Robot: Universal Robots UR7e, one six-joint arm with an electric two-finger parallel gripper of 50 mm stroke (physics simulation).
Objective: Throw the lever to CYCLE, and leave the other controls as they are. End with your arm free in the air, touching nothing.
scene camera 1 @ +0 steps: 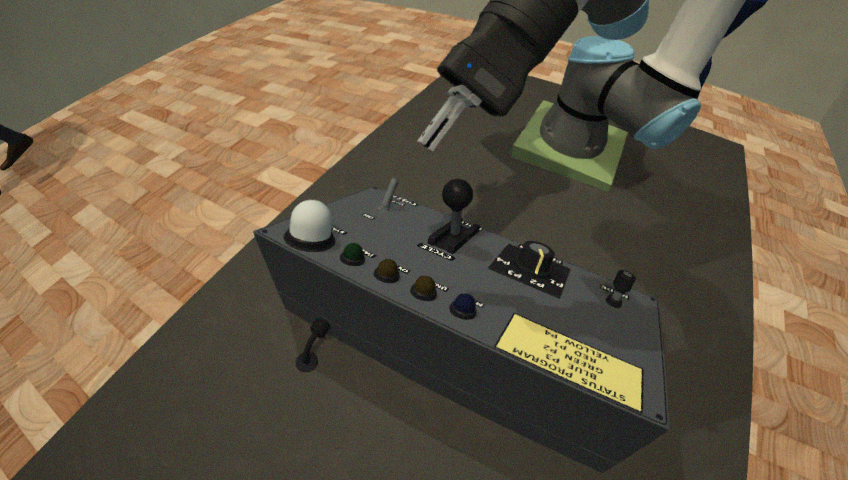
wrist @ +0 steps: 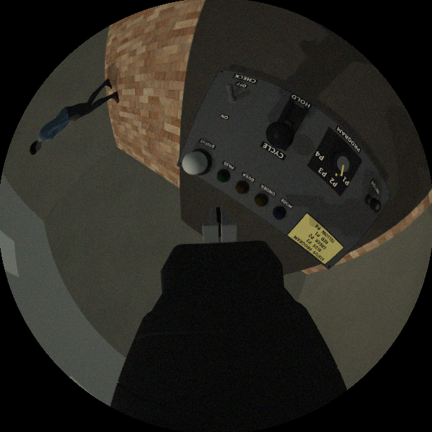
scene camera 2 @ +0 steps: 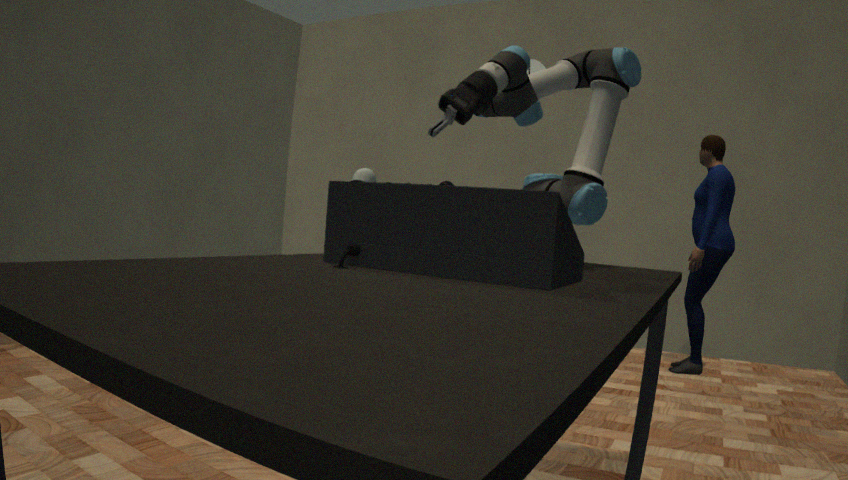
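Seen in the pictures: gripper, between the fingertips: (scene camera 1: pixel 424 146) (scene camera 2: pixel 431 132); arm's base, origin of its link: (scene camera 1: pixel 572 137).
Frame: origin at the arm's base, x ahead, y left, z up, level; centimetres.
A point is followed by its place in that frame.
The lever's black ball knob (scene camera 1: pixel 457 194) {z 15.8, x 47.6, y -7.1 cm} (scene camera 2: pixel 446 183) {z 15.9, x 47.6, y -7.1 cm} (wrist: pixel 280 134) stands on the sloped control box (scene camera 1: pixel 368 297) {z 13.1, x 64.6, y -9.3 cm} (scene camera 2: pixel 440 231) {z 5.6, x 64.6, y 0.7 cm}. In the wrist view it lies at the CYCLE end of its slot, away from HOLD. My gripper (scene camera 1: pixel 428 144) {z 26.3, x 53.7, y -8.6 cm} (scene camera 2: pixel 432 133) {z 26.3, x 53.7, y -8.6 cm} (wrist: pixel 218 216) is shut and empty, in the air above the box and apart from the lever. The CHECK toggle (scene camera 1: pixel 389 194) {z 8.2, x 44.7, y -19.4 cm} (wrist: pixel 232 92) stands near its OFF label. The PROGRAM dial (scene camera 1: pixel 538 252) {z 9.8, x 46.1, y 4.5 cm} (wrist: pixel 342 162) has its yellow pointer toward P1. The small MODE control (scene camera 1: pixel 623 279) {z 10.3, x 45.4, y 16.0 cm} (wrist: pixel 375 204) is at the other end.
A white STATUS dome (scene camera 1: pixel 310 221) {z 16.8, x 61.2, y -19.4 cm} (scene camera 2: pixel 364 175) {z 15.9, x 61.9, y -19.4 cm} (wrist: pixel 195 162) rises at one end of the box, beside a row of small dark lamps. A small black stalk (scene camera 1: pixel 309 344) {z 0.0, x 68.3, y -18.1 cm} (scene camera 2: pixel 348 254) {z -0.8, x 64.6, y -20.2 cm} stands on the table behind the box. A person (scene camera 2: pixel 711 237) stands beyond the table.
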